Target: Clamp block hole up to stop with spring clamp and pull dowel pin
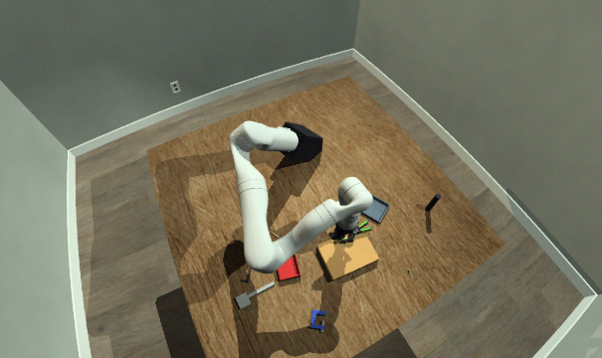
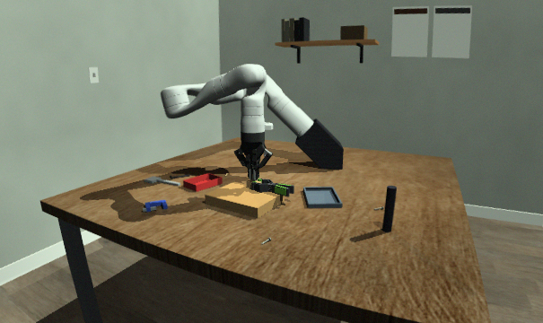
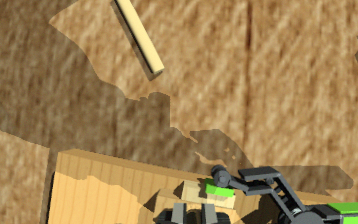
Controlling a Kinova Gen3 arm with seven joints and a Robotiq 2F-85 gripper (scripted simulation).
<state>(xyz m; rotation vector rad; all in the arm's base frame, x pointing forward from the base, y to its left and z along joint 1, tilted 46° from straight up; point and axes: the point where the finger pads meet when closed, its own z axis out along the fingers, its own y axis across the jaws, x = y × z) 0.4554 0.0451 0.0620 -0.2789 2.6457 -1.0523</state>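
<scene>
The dowel pin is 2 cm below my hand. Also, from my hand: thin pale stick: 12 cm behind, 7 cm below, 5 cm to the right; small wooden block: 4 cm below; tan bench board: 6 cm ahead, 5 cm below.
</scene>
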